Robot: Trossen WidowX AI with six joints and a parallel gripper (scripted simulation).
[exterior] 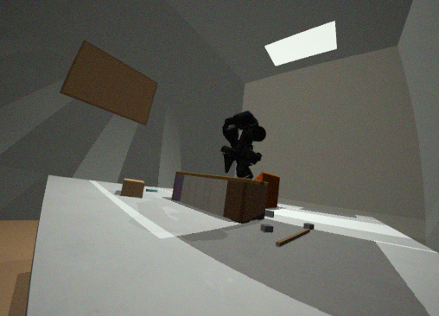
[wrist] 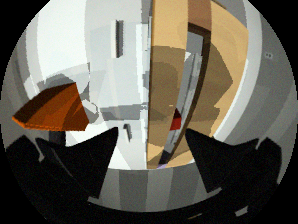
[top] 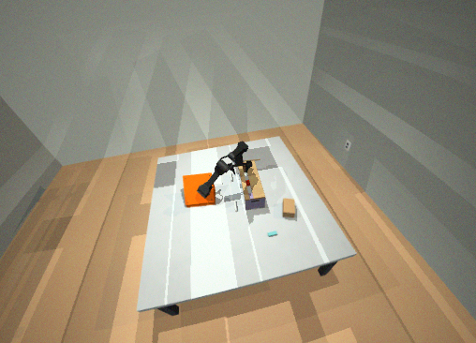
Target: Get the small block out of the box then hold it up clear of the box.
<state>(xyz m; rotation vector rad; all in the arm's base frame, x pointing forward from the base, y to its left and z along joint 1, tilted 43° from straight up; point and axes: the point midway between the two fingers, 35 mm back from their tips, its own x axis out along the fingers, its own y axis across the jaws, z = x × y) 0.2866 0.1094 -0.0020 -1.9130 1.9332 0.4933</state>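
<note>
Now: gripper tip 30 mm short of the box, 30 mm to the left of it and 90 mm above it. From my gripper tip the other things lie so: thin wooden stick: 120 mm ahead, 310 mm to the left, 140 mm below; then brown block: 300 mm ahead, 270 mm to the right, 120 mm below; then red block: 40 mm ahead, 40 mm to the right, 60 mm below.
</note>
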